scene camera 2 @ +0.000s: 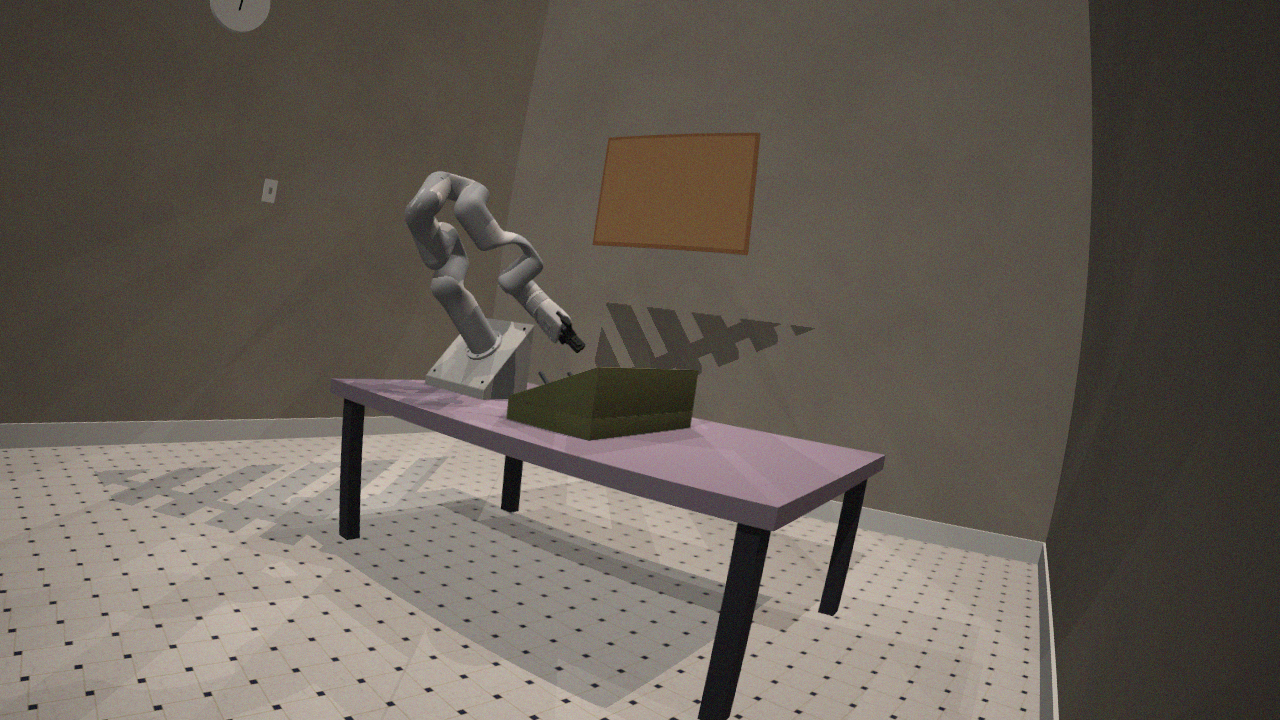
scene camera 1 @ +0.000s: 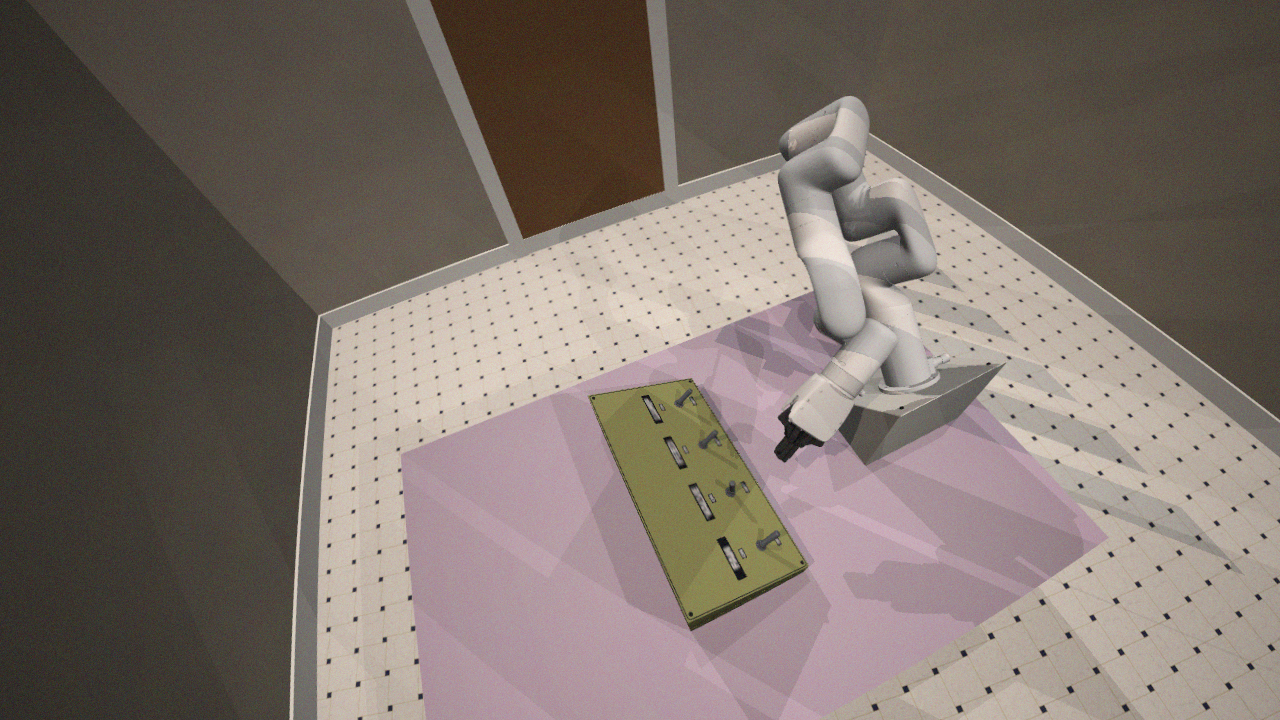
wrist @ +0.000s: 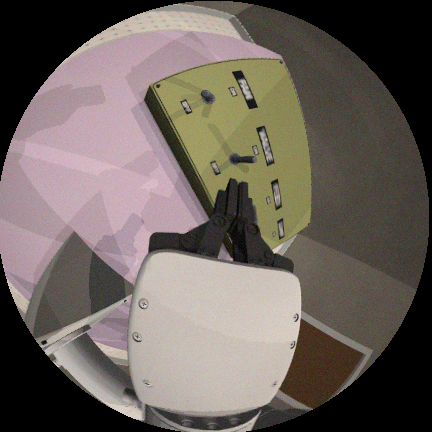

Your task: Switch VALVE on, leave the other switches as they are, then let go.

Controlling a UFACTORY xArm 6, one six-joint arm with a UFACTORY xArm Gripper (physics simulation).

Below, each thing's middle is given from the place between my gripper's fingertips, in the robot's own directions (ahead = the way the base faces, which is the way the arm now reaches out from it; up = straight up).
Right now the olive switch panel [scene camera 1: 708, 540] is 170 mm ahead of my hand, 100 mm below it and 40 mm to the right of it.
